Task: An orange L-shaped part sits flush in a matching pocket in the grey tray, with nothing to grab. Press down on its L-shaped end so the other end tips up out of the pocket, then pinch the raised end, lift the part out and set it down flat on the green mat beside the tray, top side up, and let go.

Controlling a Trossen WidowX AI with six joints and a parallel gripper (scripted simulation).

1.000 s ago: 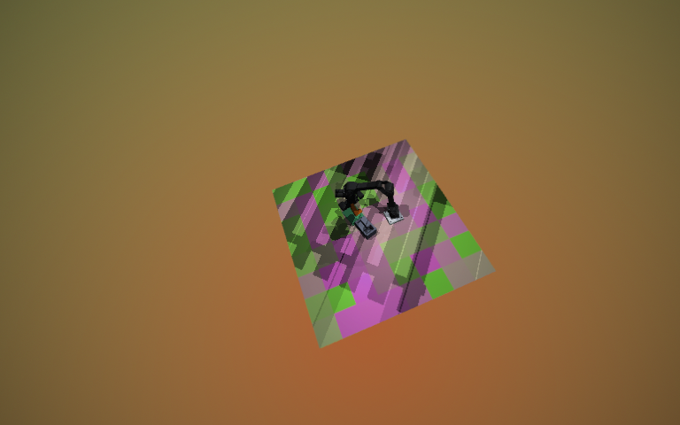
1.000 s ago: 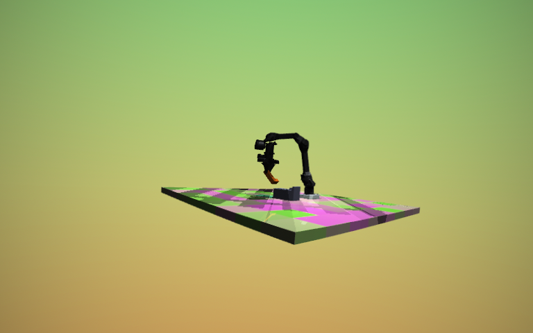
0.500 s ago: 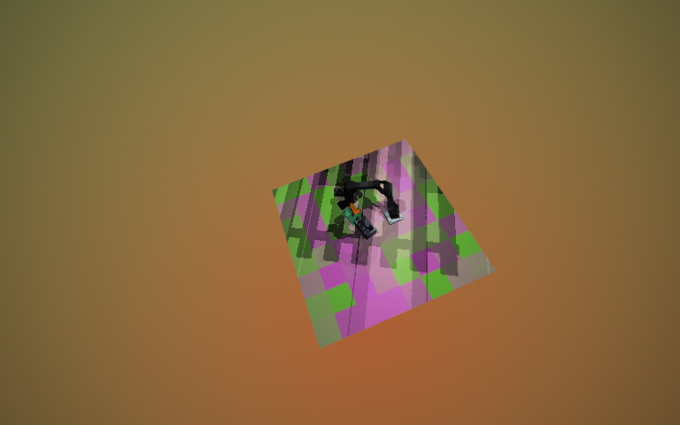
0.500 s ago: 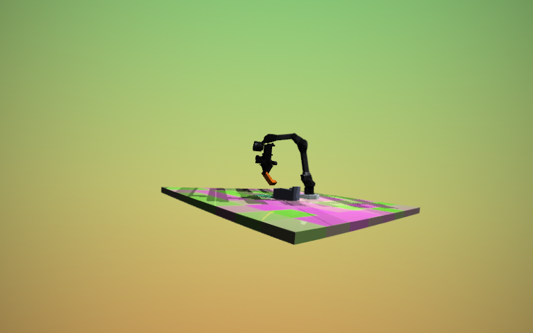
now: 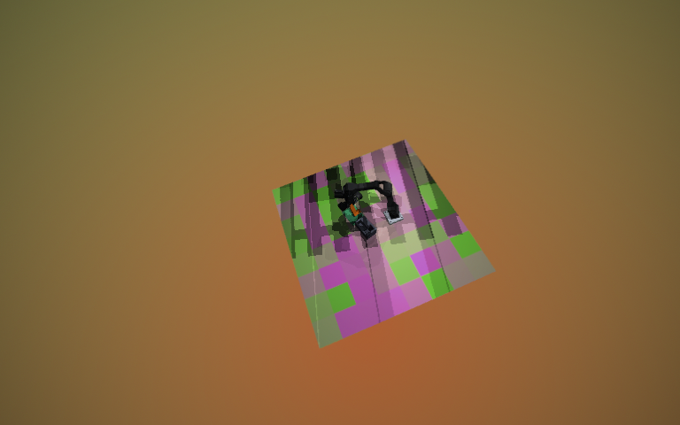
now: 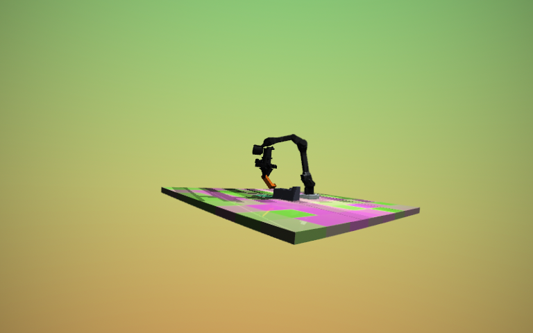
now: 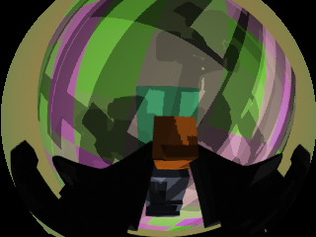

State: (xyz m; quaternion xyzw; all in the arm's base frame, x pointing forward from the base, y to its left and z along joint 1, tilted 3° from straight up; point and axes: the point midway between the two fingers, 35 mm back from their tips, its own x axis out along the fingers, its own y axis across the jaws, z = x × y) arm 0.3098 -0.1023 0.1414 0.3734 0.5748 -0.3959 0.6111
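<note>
My gripper tip is 10 mm past the green mat, 20 mm to the right of it and 140 mm above it. From my gripper tip the other things lie so: orange L-shaped part (30 mm behind, 20 mm to the left, 30 mm below).
</note>
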